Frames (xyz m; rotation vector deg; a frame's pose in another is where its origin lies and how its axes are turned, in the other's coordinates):
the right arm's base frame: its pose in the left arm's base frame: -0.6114 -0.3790 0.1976 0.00 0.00 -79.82
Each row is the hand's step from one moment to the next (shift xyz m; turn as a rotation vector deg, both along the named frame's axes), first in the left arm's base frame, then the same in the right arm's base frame.
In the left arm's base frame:
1: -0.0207 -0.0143 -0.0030 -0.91 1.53 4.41
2: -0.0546 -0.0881 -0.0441 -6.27 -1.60 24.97
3: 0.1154 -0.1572 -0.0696 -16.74 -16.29 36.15
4: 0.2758 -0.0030 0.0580 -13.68 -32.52 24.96
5: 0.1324 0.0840 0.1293 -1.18 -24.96 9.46
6: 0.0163 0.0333 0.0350 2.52 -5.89 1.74
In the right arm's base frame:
1: 0.0104 -0.0229 -0.0030 -1.67 -0.63 4.41
2: 0.0771 -0.0693 -0.0441 0.47 -6.45 24.97
3: 0.1751 0.0858 -0.0696 13.07 -19.36 36.15
4: 0.0517 0.2709 0.0580 29.59 -19.21 24.96
5: -0.0593 0.1452 0.1293 24.36 -5.57 9.46
6: -0.0299 0.0219 0.0350 6.24 1.44 1.74

